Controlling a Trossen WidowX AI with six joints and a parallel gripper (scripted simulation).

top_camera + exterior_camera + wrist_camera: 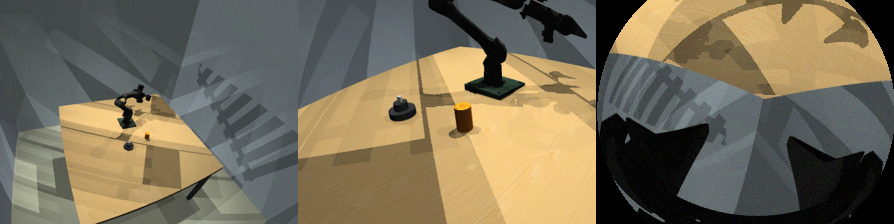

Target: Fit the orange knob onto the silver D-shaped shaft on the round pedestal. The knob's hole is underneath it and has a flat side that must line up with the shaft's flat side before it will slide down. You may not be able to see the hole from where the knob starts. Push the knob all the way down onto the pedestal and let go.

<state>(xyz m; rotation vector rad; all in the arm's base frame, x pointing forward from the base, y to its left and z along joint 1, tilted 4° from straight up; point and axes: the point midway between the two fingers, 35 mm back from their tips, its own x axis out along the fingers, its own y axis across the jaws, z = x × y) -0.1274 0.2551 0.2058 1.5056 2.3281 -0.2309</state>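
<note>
Right now the orange knob is 400 mm ahead of my gripper tip, 200 mm to the right of it and 140 mm below it. Round my gripper tip: round pedestal (440 mm ahead, 410 mm to the right, 160 mm below).
</note>
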